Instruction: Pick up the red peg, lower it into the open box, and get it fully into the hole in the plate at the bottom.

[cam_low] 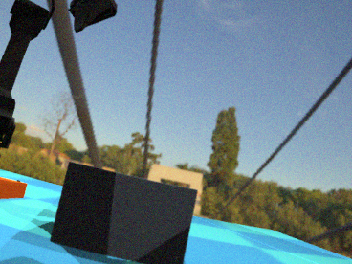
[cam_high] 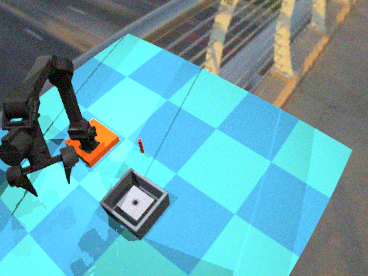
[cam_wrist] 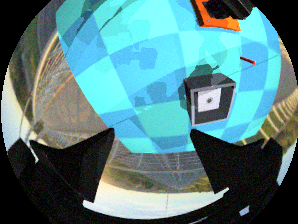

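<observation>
Now: the red peg 20 mm ahead of my gripper tip, 340 mm to the left of it and 220 mm below it. Also, from my gripper tip: dark grey box (140 mm ahead, 140 mm to the left, 230 mm below); then grey plate (140 mm ahead, 140 mm to the left, 220 mm below).
</observation>
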